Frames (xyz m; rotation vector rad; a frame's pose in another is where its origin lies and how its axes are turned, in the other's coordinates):
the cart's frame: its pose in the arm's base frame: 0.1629 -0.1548 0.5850 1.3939 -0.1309 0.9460
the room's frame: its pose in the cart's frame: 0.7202 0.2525 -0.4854 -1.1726 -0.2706 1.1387
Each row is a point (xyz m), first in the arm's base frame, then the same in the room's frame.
Working: the arm's base frame: its pose in the room's frame: -1.0562 0.5299 0.4587 -0.2175 1.5373 -1.2178

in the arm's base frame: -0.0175 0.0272 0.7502
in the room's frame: -0.4287 0.1284 0.5525
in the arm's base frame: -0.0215 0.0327 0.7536
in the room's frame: -0.4219 0.1317 0.5513
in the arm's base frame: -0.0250 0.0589 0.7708
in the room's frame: -0.3949 0.1362 0.5356
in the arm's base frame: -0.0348 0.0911 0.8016
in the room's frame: -0.3518 0.1400 0.5212
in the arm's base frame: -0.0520 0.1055 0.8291
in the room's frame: -0.3166 0.1428 0.5246
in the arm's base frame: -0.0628 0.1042 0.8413
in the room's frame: -0.3032 0.1427 0.5340
